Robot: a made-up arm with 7 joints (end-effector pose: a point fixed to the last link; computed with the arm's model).
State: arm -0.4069 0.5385 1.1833 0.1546 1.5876 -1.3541 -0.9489
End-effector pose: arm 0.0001 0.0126 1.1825 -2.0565 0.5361 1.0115
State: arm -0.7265 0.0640 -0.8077 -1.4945 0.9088 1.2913 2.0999
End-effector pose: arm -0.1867 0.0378 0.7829 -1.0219 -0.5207 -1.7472
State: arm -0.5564 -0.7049 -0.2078 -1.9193 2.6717 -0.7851 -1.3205
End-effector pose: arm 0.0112 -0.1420 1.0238 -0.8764 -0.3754 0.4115
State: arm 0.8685 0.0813 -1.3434 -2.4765 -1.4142 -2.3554 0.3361
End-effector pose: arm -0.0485 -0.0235 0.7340 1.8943 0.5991 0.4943
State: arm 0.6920 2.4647 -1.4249 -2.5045 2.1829 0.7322 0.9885
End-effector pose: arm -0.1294 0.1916 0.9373 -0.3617 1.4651 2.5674
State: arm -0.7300 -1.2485 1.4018 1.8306 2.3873 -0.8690 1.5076
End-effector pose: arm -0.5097 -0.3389 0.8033 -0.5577 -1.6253 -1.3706
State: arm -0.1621 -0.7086 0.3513 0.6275 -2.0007 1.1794 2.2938
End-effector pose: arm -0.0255 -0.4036 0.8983 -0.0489 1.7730 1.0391
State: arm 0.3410 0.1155 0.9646 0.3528 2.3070 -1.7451 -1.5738
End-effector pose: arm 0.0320 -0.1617 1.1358 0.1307 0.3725 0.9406
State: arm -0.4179 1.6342 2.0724 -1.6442 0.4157 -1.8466 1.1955
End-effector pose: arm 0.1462 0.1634 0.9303 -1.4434 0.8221 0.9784
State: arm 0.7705 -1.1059 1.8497 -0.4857 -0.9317 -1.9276 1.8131
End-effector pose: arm -0.1942 0.0708 1.2720 -1.6740 0.8646 -0.3717
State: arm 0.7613 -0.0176 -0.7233 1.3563 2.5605 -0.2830 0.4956
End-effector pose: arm -0.2029 -0.0982 0.5888 1.0466 0.3457 -1.2952
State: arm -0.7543 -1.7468 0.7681 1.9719 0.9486 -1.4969 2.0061
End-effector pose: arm -0.2419 -0.2266 0.6861 0.5226 -0.0552 -1.6335
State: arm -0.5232 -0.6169 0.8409 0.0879 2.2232 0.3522 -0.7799
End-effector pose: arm -0.4808 -0.1684 1.1802 -1.0422 -2.3653 -0.6734
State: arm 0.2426 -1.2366 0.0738 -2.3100 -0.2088 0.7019 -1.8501
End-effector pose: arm -0.1827 -0.2082 0.7288 -0.3271 0.9547 2.6135
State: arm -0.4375 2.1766 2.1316 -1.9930 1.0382 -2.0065 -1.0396
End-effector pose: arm 0.0691 0.2171 0.7252 1.2031 0.1673 0.9692
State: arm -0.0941 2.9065 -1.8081 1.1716 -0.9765 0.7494 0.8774
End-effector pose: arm -0.1798 0.2300 0.8480 2.2840 -0.6420 -1.1362
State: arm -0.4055 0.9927 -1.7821 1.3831 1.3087 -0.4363 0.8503
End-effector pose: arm -0.3856 0.0695 0.7188 0.2783 1.8229 -0.8837
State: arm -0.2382 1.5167 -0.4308 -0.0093 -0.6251 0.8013 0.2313
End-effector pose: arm -0.2463 -0.0223 0.8715 -1.6641 -1.5391 1.0088
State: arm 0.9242 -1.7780 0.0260 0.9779 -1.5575 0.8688 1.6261
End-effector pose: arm 0.0813 -0.3203 0.8533 0.1200 0.6476 1.0401
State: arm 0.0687 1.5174 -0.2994 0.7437 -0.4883 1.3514 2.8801
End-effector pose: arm -0.2139 0.0456 0.8482 -1.3430 0.6214 -2.4852
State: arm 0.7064 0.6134 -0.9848 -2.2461 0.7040 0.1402 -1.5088
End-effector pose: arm -0.1423 0.1746 0.8007 0.9708 -0.2620 2.0308
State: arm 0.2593 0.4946 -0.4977 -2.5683 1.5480 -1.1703 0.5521
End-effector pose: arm -0.0794 -0.0583 0.6988 1.1247 -0.3316 -1.6532
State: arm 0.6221 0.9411 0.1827 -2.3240 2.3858 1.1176 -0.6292
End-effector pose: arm 0.0704 -0.1534 0.5972 -1.2581 0.2520 1.6857
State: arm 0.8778 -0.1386 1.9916 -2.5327 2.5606 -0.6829 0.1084
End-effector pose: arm 0.3688 -0.1598 1.0644 0.8399 -0.9093 0.3041
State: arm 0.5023 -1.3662 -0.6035 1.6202 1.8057 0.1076 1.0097
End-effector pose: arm 0.0619 -0.2324 0.6571 1.2961 -0.2513 -0.8620
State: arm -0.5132 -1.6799 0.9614 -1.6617 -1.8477 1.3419 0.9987
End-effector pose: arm -0.4711 -0.1760 0.6409 2.3665 0.4802 -1.1618
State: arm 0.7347 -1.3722 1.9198 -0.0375 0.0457 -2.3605 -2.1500
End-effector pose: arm -0.2900 0.1424 1.1121 -1.7322 1.0959 -1.9608
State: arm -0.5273 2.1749 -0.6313 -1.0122 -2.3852 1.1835 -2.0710
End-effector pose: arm -0.1792 -0.4285 0.9977 -1.6415 0.2833 -0.1994
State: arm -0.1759 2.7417 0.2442 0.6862 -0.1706 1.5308 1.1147
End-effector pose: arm -0.0584 -0.0958 0.9040 -1.5148 -0.2761 0.1296
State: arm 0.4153 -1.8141 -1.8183 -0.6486 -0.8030 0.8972 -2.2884
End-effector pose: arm 0.1947 0.3294 0.8171 1.7444 0.6974 -1.0276
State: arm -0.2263 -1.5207 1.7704 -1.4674 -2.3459 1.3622 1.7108
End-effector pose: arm -0.5392 0.2374 0.8449 -2.6932 0.2318 1.5412
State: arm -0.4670 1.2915 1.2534 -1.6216 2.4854 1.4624 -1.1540
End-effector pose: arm 0.2060 0.2431 0.8195 1.6017 1.2387 -2.3196
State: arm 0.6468 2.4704 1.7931 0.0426 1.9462 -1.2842 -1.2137
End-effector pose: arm 0.0451 0.0952 0.5339 -0.9910 -1.2215 -2.6488
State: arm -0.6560 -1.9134 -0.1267 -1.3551 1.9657 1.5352 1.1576
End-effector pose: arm -0.2938 -0.1497 0.8349 1.4922 -0.9654 -1.9409
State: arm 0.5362 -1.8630 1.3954 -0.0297 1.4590 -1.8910 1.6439
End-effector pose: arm -0.2652 0.1207 0.9536 0.2872 -2.0734 1.0290
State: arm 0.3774 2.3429 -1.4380 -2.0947 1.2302 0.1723 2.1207
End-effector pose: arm -0.0439 0.2104 0.9400 -1.9185 0.4894 2.1829
